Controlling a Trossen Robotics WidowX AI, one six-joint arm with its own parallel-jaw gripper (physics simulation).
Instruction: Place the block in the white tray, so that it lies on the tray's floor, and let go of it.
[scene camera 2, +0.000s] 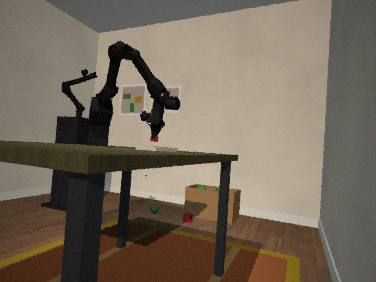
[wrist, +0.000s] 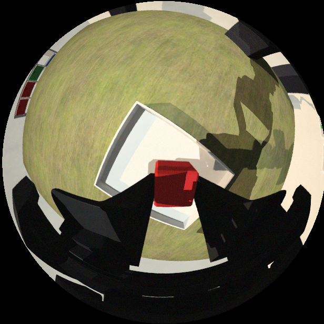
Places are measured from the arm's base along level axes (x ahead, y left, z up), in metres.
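Pixels of known places: gripper, fingertip midpoint: (scene camera 2: 153, 139); arm's base, link origin: (scene camera 2: 102, 104).
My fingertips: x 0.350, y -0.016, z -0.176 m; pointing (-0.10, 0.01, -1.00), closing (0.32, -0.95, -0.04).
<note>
Ahead of a thing's pixels: the offset from my fingertips to its top centre. "spot": to the spot under its first point.
The red block {dx +0.003, dy +0.001, dz +0.017 m} (scene camera 2: 154, 139) (wrist: 173, 184) is held between the fingertips of my gripper (scene camera 2: 154, 137) (wrist: 173, 178), which is shut on it. The white tray {spot: dx +0.085, dy -0.010, dz -0.047 m} (scene camera 2: 167, 149) (wrist: 120, 139) stands on the table. In the scene view the block hangs a little above the tray. In the wrist view the block shows over the tray's inside, toward its near part, and hides some of its floor and near wall. My fingers cover part of the near rim.
The tray stands on the green-brown table (scene camera 2: 45, 152) (wrist: 85, 100). The arm's shadow falls across the table and the tray's right side. On the room's floor are a cardboard box (scene camera 2: 212, 204), a green ball (scene camera 2: 154, 209) and a red cube (scene camera 2: 187, 217).
</note>
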